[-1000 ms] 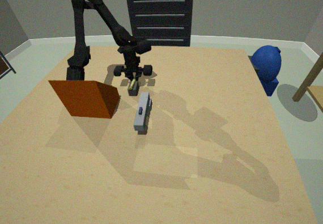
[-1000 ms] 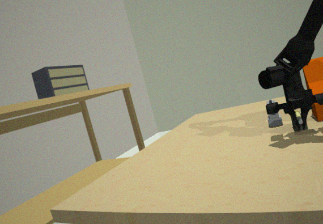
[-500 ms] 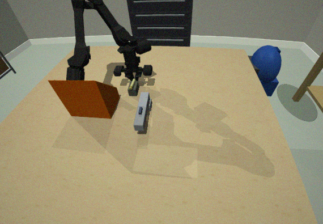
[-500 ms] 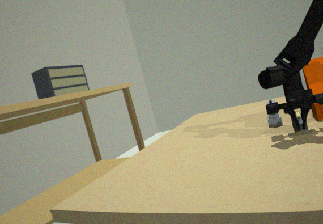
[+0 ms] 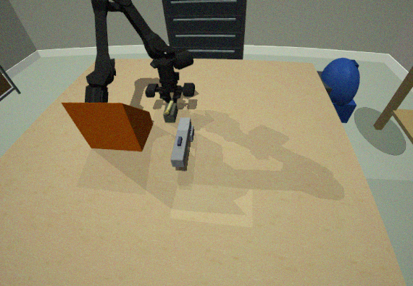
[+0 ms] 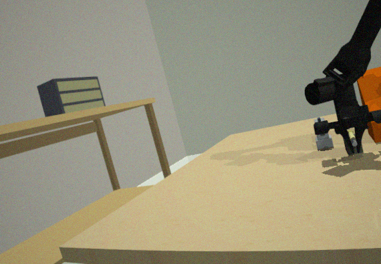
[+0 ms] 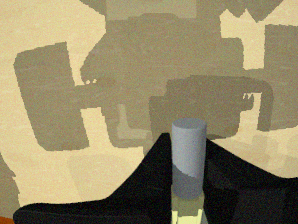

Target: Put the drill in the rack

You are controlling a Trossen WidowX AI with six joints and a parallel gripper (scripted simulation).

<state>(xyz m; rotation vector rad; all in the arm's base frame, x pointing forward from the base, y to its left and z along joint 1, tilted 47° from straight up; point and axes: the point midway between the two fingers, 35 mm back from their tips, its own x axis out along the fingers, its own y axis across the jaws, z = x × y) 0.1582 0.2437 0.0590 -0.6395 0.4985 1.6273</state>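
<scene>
The drill lies 40 mm to the right of my gripper tip and 40 mm above it. The rest, counted from my gripper tip: dark blue key (110 mm ahead, 240 mm to the right, 40 mm above); then rack (10 mm ahead, 50 mm to the right, 10 mm above); then long light grey block (100 mm ahead, 210 mm to the right, 40 mm above).
</scene>
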